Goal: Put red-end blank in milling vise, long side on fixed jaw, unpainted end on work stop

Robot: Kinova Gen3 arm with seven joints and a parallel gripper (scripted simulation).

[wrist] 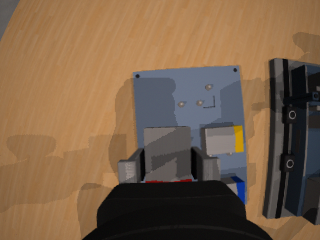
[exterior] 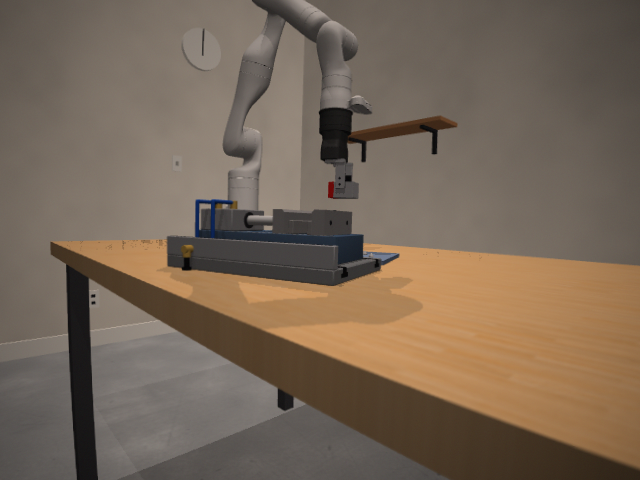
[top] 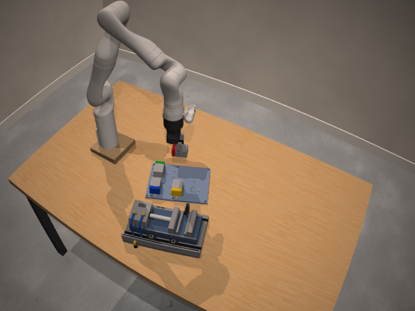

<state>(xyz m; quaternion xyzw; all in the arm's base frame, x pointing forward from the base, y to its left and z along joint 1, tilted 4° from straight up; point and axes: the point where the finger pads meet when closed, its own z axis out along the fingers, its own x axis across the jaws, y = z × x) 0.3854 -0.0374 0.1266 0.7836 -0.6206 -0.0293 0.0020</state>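
Right now my hand is 2 cm above the red-ended blank. From my hand the other things lie so: green-ended blank (9 cm behind, 3 cm to the right, 14 cm below); then yellow-ended blank (2 cm ahead, 9 cm to the right, 14 cm below); then blue-ended blank (6 cm behind, 11 cm to the right, 14 cm below).
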